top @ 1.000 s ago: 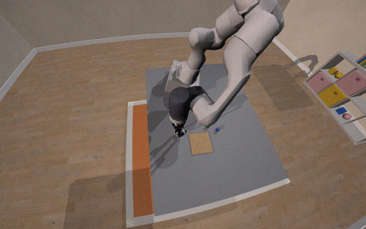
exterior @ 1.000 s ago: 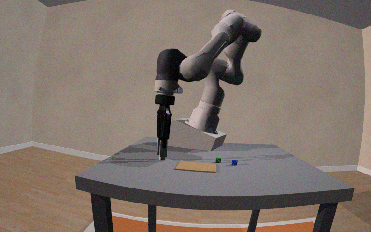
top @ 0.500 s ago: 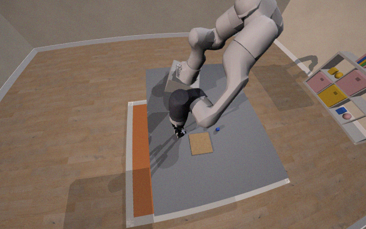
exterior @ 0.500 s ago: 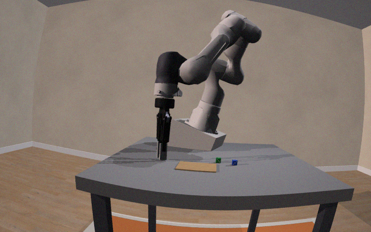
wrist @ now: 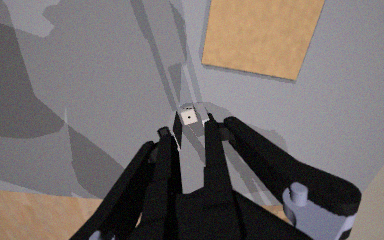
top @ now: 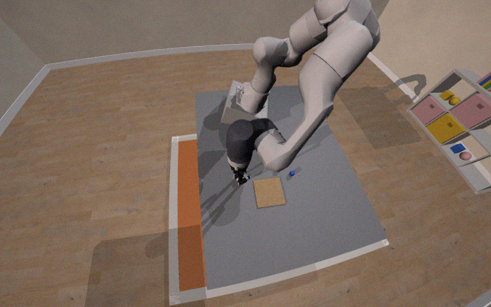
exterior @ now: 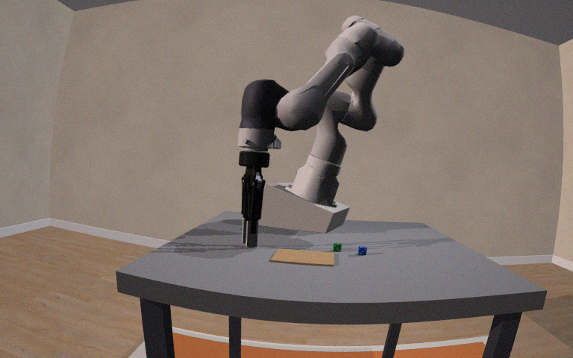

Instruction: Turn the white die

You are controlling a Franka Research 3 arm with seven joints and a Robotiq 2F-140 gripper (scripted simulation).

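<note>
My hand is 30 mm above the white die. From my hand the other things lie so: green die (30 mm behind, 220 mm to the left, 30 mm below); blue die (10 mm ahead, 290 mm to the left, 30 mm below); tan mat (80 mm ahead, 140 mm to the left, 40 mm below).
</note>
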